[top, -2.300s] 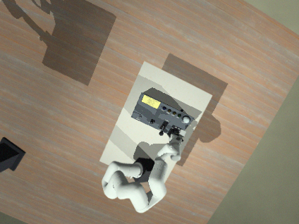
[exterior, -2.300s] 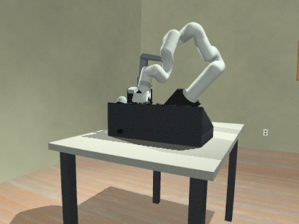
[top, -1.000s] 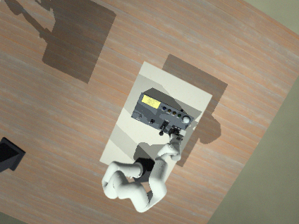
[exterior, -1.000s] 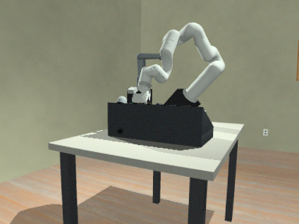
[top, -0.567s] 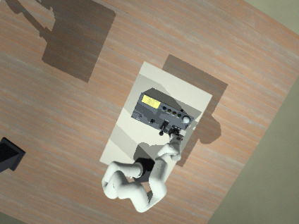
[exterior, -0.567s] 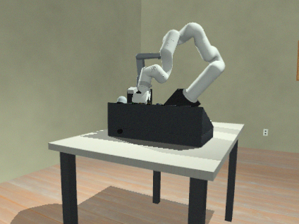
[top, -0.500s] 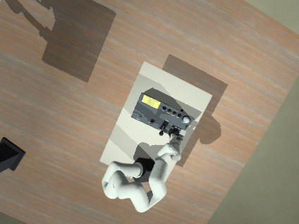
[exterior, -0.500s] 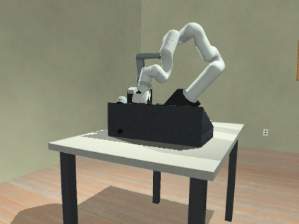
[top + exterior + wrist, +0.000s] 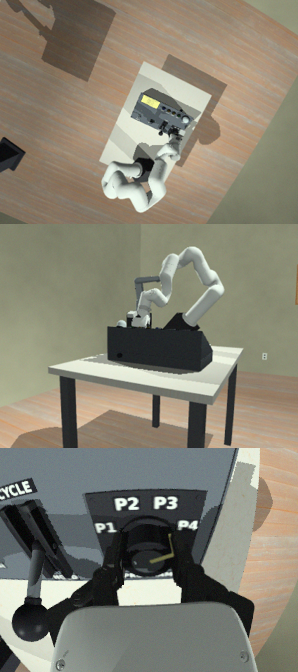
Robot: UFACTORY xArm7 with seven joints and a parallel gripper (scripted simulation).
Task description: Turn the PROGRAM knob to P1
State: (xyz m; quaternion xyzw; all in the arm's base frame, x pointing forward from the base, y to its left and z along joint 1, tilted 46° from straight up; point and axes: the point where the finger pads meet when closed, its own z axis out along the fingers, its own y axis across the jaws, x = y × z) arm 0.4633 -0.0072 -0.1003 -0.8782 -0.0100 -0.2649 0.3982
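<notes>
Right now the cycle lever is 50 mm behind my hand and 110 mm to the left of it. Round my hand: dark grey console 180 mm to the left, 30 mm below; then small knob 50 mm behind, 230 mm to the left.
</notes>
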